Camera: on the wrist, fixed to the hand. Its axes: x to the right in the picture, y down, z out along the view.
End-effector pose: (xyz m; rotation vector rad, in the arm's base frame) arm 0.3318 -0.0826 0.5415 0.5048 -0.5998 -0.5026
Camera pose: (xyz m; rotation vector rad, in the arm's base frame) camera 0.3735 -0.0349 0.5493 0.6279 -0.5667 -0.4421
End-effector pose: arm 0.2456 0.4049 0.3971 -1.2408 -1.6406 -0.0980
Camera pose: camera 0.3088 0.4126 0.3923 -1.1432 -1.5592 -0.0390
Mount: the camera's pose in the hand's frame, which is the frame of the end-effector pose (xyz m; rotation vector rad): 0.0056 0.0531 -0.0350 0.1168 0.0693 0.0083
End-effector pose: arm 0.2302 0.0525 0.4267 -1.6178 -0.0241 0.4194
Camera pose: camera 0.2328 0.0151 0.3750 -1.5167 0.0585 0.3644
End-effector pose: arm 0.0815 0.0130 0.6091 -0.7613 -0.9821 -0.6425
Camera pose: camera 0.1416 0.0149 0.5877 -0.6359 -0.9441 -0.5953
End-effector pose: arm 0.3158 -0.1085 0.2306 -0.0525 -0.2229 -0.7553
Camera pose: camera 0.3625 -0.0781 0.1994 0.0833 -0.2003 -0.7333
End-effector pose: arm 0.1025 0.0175 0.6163 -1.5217 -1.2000 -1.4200
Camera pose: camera 0.1416 -0.0308 0.6310 -1.3855 -1.2116 -1.3619
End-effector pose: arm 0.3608 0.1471 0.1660 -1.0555 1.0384 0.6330
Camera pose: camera 0.3057 0.1355 0.1359 -0.9770 1.1271 0.5390
